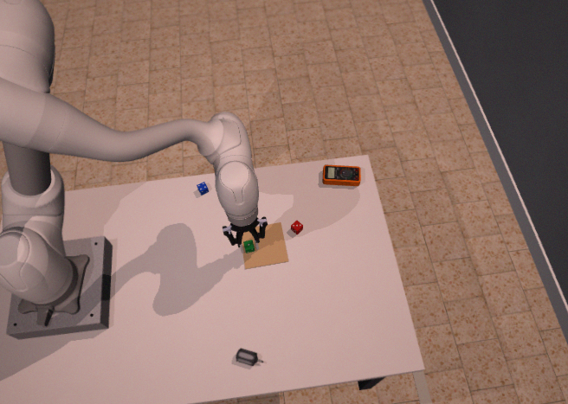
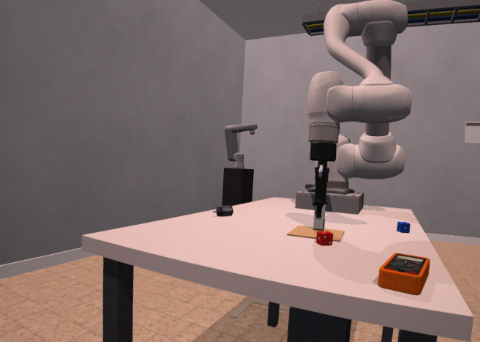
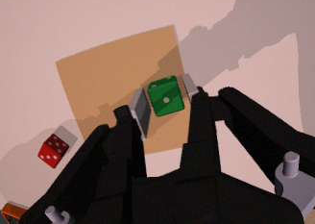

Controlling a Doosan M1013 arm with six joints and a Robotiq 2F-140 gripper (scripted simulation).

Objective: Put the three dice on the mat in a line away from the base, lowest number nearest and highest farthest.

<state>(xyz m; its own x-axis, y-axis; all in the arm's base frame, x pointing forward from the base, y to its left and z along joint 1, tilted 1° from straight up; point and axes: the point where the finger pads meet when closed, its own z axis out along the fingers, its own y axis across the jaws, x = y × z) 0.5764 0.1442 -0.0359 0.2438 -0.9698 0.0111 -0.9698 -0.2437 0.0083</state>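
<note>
Now: hand 20 mm above the green die. Round my hand: red die: 150 mm ahead, 70 mm to the left, 30 mm below; then tan mat: 40 mm ahead, 10 mm to the left, 40 mm below; then blue die: 170 mm behind, 220 mm to the left, 30 mm below.
</note>
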